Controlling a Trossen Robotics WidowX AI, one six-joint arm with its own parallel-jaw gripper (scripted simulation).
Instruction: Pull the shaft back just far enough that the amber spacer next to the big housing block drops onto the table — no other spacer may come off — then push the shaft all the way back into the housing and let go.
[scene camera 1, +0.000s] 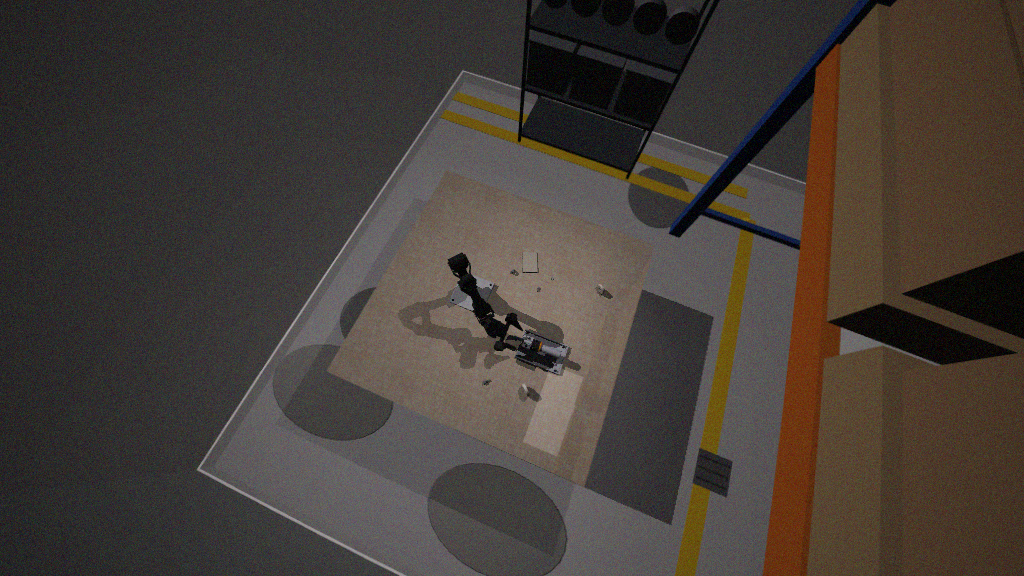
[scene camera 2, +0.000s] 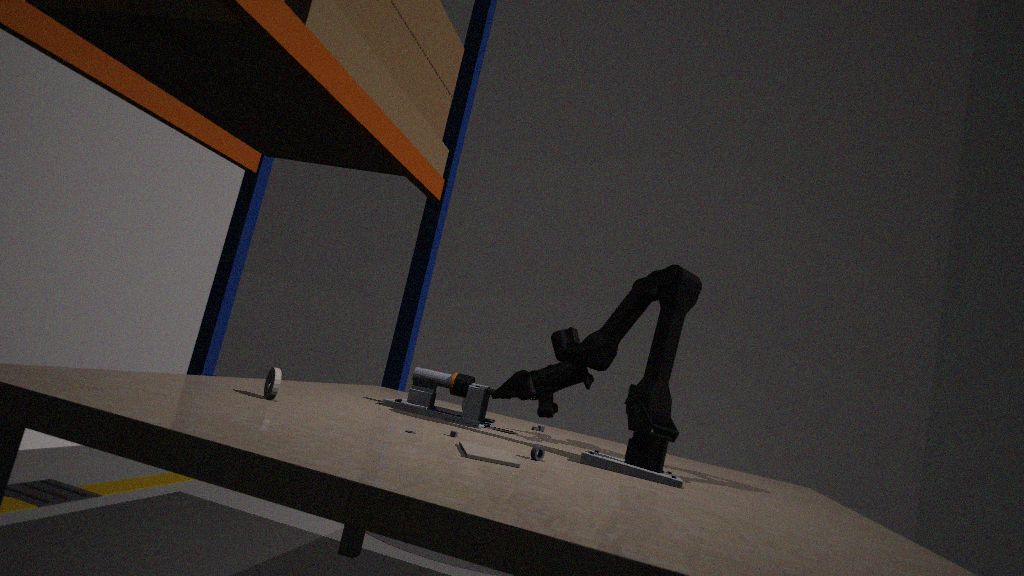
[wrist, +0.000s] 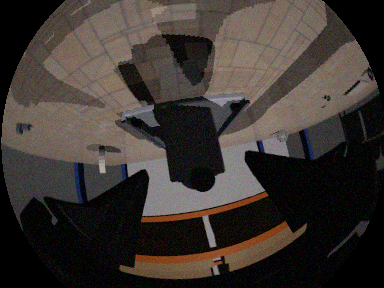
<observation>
My gripper (scene camera 2: 496, 396) is open, holding nothing. Also in view: a grey support block (scene camera 1: 551, 356).
My gripper shows as well in the wrist view (wrist: 197, 165). The grey support block shows as well in the wrist view (wrist: 189, 130).
</observation>
